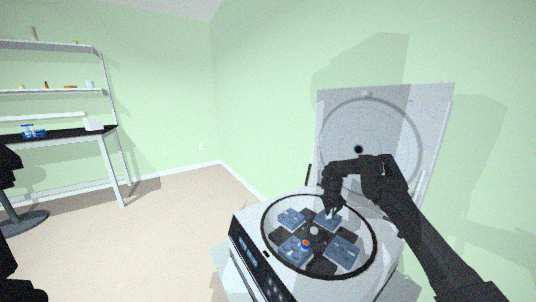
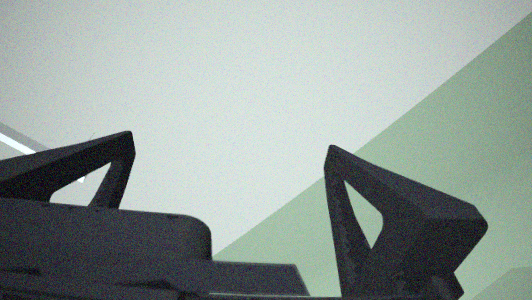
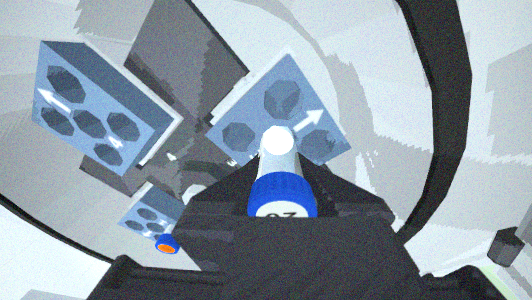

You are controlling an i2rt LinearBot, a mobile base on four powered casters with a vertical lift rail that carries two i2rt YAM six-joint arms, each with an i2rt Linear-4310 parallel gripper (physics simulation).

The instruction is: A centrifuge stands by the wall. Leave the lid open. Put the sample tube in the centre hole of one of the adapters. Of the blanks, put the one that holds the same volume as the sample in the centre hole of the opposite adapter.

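Frame: origin at the left arm's base, x up, y ahead, z left, level; centimetres.
Where they show: left gripper, fingertip midpoint: (image 2: 230, 149); right gripper, fingertip midpoint: (image 1: 329, 215) (image 3: 278, 158).
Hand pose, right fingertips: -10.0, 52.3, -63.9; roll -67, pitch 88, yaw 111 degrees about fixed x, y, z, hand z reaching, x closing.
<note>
After its pixels a point has its place, as x, y, z.
The centrifuge (image 1: 248, 218) {-7.8, 49.4, -25.2} has its lid (image 1: 345, 107) {39.9, 66.5, -71.7} raised. Its rotor holds several blue adapters. A tube with a blue cap and orange top (image 1: 305, 244) {-8.6, 35.4, -47.8} (image 3: 167, 245) {-8.6, 37.0, -48.5} stands in the near-left adapter (image 1: 292, 256) {-12.5, 33.7, -42.8} (image 3: 172, 210) {-12.6, 39.5, -47.8}; which hole is unclear. My right gripper (image 1: 331, 212) {-10.0, 52.3, -63.9} (image 3: 278, 158) {-10.0, 52.3, -63.9} is shut on a white blue-capped tube (image 3: 282, 192) {-4.0, 54.9, -63.9}, whose cap print is partly cut off. The tube's end is over adapter 3 (image 1: 336, 223) {-11.7, 48.7, -66.0} (image 3: 250, 117) {-11.3, 55.5, -61.5}, across the rotor, and covers its centre hole; whether it has entered is unclear. My left gripper (image 2: 230, 149) {43.9, 3.0, 1.0} is open and empty, pointing at ceiling and wall.
Adapter 4 (image 1: 291, 219) {-11.7, 52.6, -45.4} (image 3: 95, 106) {-11.3, 56.4, -47.5} and a near-right adapter (image 1: 342, 252) {-11.3, 33.2, -61.6} flank the others. A black rim (image 1: 374, 250) {-7.5, 30.1, -71.4} (image 3: 451, 100) {-7.4, 58.1, -72.3} rings the bowl. At the far left stands a bench (image 1: 113, 182) {-38.4, 140.4, 136.7} with shelves, a blue rack (image 1: 34, 134) {22.5, 119.1, 180.6} and a white box (image 1: 93, 124) {25.2, 151.1, 151.2}.
</note>
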